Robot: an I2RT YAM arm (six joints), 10 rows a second.
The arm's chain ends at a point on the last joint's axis. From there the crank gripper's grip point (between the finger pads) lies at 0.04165 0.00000 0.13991 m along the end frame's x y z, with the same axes.
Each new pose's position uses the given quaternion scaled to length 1; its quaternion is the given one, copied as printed.
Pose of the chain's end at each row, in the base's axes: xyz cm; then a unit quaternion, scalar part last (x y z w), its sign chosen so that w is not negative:
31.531, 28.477, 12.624, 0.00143, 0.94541, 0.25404, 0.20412
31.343, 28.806, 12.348, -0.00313, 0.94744, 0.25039, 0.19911
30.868, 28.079, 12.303, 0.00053, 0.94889, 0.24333, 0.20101
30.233, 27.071, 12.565, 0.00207, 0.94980, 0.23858, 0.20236
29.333, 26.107, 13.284, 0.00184, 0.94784, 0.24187, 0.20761
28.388, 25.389, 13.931, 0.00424, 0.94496, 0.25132, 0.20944
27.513, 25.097, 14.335, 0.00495, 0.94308, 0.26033, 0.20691
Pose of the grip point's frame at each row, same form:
33.123, 35.633, 0.000, 0.00143, 0.94541, 0.25404, 0.20412
32.765, 35.852, -0.357, -0.00313, 0.94744, 0.25039, 0.19911
32.380, 34.948, -0.488, 0.00053, 0.94889, 0.24333, 0.20101
31.801, 33.819, -0.284, 0.00207, 0.94980, 0.23858, 0.20236
31.046, 32.944, 0.501, 0.00184, 0.94784, 0.24187, 0.20761
30.156, 32.481, 1.295, 0.00424, 0.94496, 0.25132, 0.20944
29.201, 32.426, 1.824, 0.00495, 0.94308, 0.26033, 0.20691

